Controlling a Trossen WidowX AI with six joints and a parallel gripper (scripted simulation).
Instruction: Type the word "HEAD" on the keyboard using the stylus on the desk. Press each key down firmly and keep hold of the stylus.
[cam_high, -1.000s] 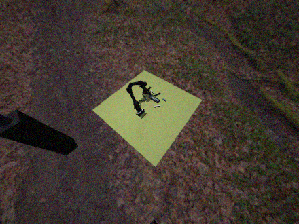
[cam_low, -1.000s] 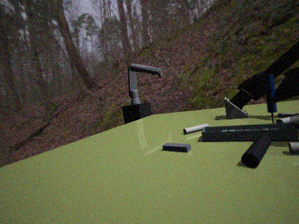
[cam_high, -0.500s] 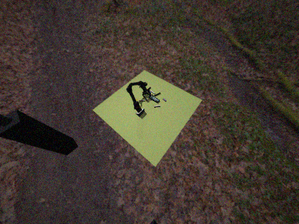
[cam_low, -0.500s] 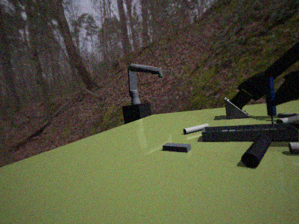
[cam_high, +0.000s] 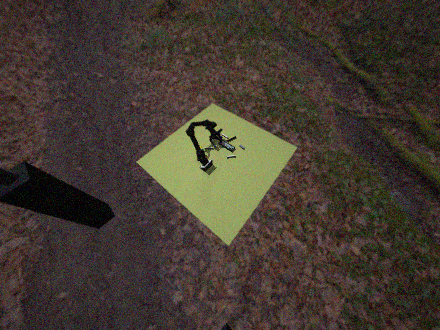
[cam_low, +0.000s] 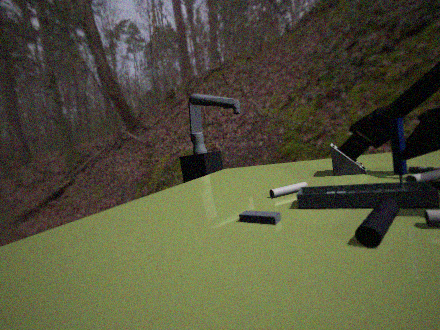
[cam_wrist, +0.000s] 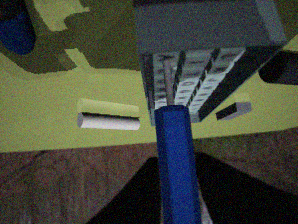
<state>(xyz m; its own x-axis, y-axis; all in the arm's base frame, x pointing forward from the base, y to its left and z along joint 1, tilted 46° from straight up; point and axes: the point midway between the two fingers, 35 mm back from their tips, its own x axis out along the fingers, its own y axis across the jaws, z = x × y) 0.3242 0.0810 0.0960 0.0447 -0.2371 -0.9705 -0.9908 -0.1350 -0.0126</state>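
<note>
My gripper tip is 14 cm short of the dark cylinder, 4 cm to the left of it and 6 cm above it. Also, from my gripper tip: grey block (14 cm ahead, 20 cm to the right, 7 cm below); then blue stylus (1 cm below).
</note>
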